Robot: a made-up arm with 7 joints. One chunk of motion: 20 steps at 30 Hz.
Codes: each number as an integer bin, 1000 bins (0 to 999) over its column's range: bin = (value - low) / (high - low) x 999, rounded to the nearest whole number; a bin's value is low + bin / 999 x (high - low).
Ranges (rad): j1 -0.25..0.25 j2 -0.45..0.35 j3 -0.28..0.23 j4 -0.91..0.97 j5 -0.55..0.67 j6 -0.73..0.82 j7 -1..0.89
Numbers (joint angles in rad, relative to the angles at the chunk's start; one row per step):
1: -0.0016 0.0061 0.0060 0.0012 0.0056 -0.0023 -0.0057
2: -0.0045 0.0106 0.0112 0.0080 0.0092 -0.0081 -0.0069
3: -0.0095 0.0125 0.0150 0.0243 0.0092 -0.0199 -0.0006
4: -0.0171 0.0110 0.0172 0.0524 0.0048 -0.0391 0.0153
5: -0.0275 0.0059 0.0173 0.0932 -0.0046 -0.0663 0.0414
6: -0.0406 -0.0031 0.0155 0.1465 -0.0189 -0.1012 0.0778
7: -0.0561 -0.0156 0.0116 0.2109 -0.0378 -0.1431 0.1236
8: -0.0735 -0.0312 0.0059 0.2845 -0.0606 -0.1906 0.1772
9: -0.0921 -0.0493 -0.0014 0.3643 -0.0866 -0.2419 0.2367
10: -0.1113 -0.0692 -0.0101 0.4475 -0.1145 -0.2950 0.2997
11: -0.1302 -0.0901 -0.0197 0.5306 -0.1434 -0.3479 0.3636
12: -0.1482 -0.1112 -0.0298 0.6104 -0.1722 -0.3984 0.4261
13: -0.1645 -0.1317 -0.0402 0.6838 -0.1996 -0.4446 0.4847
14: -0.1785 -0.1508 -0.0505 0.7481 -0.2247 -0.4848 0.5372
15: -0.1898 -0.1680 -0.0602 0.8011 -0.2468 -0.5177 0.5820
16: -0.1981 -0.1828 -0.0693 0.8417 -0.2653 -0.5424 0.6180
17: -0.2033 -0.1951 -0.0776 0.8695 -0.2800 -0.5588 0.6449
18: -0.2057 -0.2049 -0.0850 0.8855 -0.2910 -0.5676 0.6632
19: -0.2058 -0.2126 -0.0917 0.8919 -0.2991 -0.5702 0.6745
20: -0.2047 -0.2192 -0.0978 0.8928 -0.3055 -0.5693 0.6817
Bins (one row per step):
1: 496 570 560 484 455 469 526
2: 491 575 570 488 458 465 525
3: 481 578 578 496 458 458 528
4: 465 576 582 511 454 445 537
5: 445 569 582 533 447 428 550
6: 418 558 579 561 435 405 570
7: 387 542 571 596 419 378 594
8: 353 523 560 635 401 348 622
9: 315 500 546 677 379 315 654
10: 277 476 529 721 357 280 687
11: 239 449 510 766 333 246 721
12: 203 423 490 808 309 214 754
13: 171 397 470 847 287 184 785
14: 143 374 450 881 266 158 813
15: 120 352 431 909 248 137 836
16: 104 334 413 931 233 121 855
17: 93 318 396 946 221 110 869
18: 89 306 382 954 212 105 879
19: 88 296 369 957 205 103 885
20: 91 288 357 958 200 104 889

